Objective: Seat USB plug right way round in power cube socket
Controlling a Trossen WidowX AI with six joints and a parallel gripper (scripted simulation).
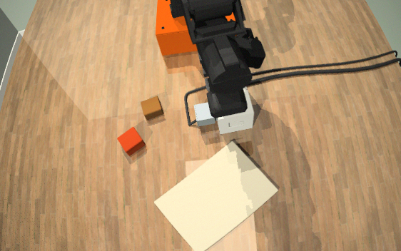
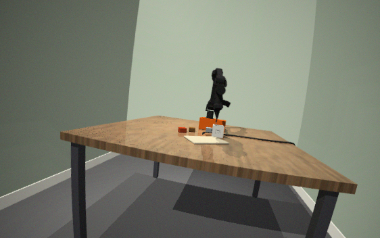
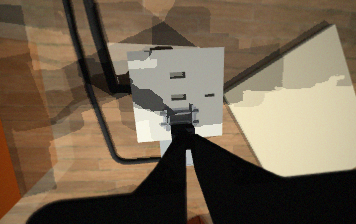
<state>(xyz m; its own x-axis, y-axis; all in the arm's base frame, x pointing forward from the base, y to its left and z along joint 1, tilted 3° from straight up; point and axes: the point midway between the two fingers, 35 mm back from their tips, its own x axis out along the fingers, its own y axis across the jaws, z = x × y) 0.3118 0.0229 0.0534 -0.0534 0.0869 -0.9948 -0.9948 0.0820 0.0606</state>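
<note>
Right now my gripper tip is 1 cm above the dark USB plug. Round my gripper tip: USB socket: 5 cm below; brown block: 7 cm behind, 16 cm to the right, 11 cm below; cream sheet: 18 cm ahead, 7 cm to the right, 12 cm below.
</note>
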